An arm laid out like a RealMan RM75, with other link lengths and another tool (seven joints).
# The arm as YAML. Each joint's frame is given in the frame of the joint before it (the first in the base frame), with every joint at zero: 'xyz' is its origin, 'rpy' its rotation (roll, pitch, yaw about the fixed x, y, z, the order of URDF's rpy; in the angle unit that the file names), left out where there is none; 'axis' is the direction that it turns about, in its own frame. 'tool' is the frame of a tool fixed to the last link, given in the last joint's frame.
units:
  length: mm
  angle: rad
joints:
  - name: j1
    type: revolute
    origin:
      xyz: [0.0, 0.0, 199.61]
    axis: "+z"
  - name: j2
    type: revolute
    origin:
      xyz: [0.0, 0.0, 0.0]
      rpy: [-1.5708, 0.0, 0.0]
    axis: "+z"
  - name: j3
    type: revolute
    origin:
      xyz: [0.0, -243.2, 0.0]
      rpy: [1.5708, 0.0, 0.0]
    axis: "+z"
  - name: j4
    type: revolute
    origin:
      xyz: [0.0, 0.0, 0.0]
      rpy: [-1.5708, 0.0, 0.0]
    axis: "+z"
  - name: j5
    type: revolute
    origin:
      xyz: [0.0, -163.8, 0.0]
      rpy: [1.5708, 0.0, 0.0]
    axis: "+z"
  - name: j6
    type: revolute
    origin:
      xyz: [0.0, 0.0, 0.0]
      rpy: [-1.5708, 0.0, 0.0]
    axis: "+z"
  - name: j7
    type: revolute
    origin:
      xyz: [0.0, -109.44, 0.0]
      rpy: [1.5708, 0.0, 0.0]
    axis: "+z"
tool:
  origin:
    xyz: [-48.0, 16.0, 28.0]
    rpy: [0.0, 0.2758, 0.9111]
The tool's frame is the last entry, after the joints.
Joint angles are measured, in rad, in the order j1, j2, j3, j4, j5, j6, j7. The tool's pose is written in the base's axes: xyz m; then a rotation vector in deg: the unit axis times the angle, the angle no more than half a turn. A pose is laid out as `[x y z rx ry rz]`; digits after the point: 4 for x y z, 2 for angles.
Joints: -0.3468, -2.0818, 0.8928, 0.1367, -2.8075, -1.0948, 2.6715
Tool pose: [-0.3633 0.2787 -0.0182 -81.35 2.59 -10.48]
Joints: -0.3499, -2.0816, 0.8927, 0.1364, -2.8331, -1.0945, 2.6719
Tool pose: [-0.3637 0.2800 -0.0156 -80.11 1.89 -10.46]
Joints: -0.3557, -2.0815, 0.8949, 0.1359, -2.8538, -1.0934, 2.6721
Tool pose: [-0.3630 0.2822 -0.0139 -79.26 1.47 -10.61]
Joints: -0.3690, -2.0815, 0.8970, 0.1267, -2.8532, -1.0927, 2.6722
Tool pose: [-0.3601 0.2855 -0.0161 -79.69 1.58 -11.12]
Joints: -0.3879, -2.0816, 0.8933, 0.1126, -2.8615, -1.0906, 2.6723
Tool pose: [-0.3569 0.2899 -0.0178 -79.61 1.13 -11.68]
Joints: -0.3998, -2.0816, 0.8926, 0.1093, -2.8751, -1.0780, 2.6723
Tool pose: [-0.3558 0.2932 -0.0180 -79.40 0.40 -11.75]
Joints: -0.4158, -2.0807, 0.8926, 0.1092, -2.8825, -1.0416, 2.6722
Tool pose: [-0.3555 0.2976 -0.0199 -80.10 -0.82 -11.37]
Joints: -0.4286, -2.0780, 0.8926, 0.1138, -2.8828, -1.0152, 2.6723
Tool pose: [-0.3546 0.3020 -0.0200 -80.68 -1.15 -11.15]
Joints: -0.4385, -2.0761, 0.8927, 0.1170, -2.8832, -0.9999, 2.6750
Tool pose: [-0.3534 0.3055 -0.0197 -81.03 -1.10 -11.01]
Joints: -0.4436, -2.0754, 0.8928, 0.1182, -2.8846, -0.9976, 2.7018
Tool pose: [-0.3535 0.3072 -0.0190 -81.38 0.14 -9.97]
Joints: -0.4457, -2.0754, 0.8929, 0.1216, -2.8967, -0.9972, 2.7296
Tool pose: [-0.3543 0.3084 -0.0170 -81.11 1.07 -8.83]
